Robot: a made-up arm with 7 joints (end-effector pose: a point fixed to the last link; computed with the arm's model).
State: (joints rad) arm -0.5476 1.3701 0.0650 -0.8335 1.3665 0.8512 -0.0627
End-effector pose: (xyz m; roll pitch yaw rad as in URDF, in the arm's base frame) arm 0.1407 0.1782 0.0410 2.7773 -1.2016 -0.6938
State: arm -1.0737 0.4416 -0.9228 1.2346 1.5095 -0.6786 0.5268
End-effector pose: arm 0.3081 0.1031 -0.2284 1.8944 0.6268 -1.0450
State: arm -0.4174 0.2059 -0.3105 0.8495 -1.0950 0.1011 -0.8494
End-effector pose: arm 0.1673 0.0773 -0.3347 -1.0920 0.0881 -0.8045
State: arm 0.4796 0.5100 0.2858 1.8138 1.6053 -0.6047 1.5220
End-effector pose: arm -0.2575 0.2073 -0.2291 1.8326 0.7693 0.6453
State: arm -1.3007 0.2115 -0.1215 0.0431 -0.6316 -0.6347 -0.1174
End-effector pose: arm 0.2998 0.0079 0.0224 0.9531 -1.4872 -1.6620
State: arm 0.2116 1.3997 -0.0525 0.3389 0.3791 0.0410 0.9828
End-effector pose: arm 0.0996 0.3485 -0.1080 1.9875 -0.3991 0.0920
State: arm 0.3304 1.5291 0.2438 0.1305 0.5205 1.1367 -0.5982
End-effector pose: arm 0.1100 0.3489 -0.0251 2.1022 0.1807 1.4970
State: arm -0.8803 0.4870 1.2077 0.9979 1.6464 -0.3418 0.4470
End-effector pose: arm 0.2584 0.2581 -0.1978 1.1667 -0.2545 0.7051
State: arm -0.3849 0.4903 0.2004 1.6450 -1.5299 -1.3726 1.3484
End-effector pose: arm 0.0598 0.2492 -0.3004 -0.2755 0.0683 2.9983
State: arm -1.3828 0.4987 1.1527 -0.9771 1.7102 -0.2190 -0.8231
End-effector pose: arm 0.1305 0.1629 0.0451 0.6484 -0.8367 1.6480
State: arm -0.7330 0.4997 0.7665 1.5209 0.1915 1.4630 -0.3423
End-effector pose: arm 0.1689 0.2042 -0.2850 -2.9827 0.8221 -2.2480
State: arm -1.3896 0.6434 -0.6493 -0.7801 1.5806 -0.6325 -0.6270
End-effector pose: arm 0.1993 0.0057 0.0119 -2.9993 -0.0131 -1.1896
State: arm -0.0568 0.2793 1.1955 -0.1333 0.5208 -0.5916 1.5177
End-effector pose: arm 0.0372 0.2573 -0.1712 -0.9955 -0.8140 2.9282
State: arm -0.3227 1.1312 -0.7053 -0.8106 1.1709 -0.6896 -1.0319
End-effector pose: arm 0.0975 0.1274 -0.1282 2.4762 1.2174 -0.9715
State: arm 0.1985 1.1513 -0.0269 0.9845 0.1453 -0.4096 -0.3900
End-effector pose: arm 0.0136 0.3818 -0.1668 1.6842 1.0498 0.7557
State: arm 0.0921 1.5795 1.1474 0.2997 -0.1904 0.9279 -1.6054
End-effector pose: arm 0.0931 0.3578 0.1088 0.1765 0.7013 -0.2474
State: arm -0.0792 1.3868 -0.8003 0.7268 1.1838 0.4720 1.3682
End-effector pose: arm 0.0774 0.3727 -0.1480 2.8168 0.2354 -0.6363
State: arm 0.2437 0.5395 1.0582 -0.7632 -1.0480 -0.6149 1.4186
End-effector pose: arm -0.0004 0.2282 -0.0646 -1.3229 -0.1101 1.7891
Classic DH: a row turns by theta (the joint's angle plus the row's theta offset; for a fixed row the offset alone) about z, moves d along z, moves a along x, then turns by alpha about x. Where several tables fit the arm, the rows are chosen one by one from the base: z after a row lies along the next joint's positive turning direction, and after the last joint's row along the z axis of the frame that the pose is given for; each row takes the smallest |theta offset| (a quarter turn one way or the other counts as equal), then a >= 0, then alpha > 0; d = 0 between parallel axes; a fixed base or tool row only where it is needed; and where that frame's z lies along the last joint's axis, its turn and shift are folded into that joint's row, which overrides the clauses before.
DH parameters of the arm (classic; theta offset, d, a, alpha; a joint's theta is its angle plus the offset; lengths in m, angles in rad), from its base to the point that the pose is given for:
base (fixed): -0.071 0 0 -1.3004
joint 1: -1.3111 0.0489 -0.0178 -1.5708
joint 2: 1.2915 0 -0.0084 1.5708
joint 3: 1.5708 -0.2345 0.0189 -1.5708
joint 4: 1.5708 0.0014 0.0075 1.5708
joint 5: 0 0.1182 0 -1.5708
joint 6: -1.5708 0 0.0312 1.5708
joint 7: 0 0 0 0

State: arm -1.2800 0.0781 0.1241 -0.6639 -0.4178 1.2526 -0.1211
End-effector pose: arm 0.2453 0.0048 0.0224 0.1391 -0.3556 -0.7560
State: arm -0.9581 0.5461 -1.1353 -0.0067 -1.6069 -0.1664 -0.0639
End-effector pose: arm 0.2448 0.0056 -0.1710 -0.7334 -0.0212 -1.0790
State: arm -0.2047 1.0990 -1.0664 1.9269 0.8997 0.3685 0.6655
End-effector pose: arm 0.0027 0.4031 -0.1254 -2.6347 0.1621 0.9377
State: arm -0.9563 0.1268 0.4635 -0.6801 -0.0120 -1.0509 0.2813
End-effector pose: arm 0.1848 0.0870 -0.0347 -2.7307 -0.6373 2.8464
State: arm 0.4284 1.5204 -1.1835 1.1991 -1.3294 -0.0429 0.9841
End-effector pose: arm -0.0688 0.4236 -0.0539 2.1228 -0.4974 1.2840
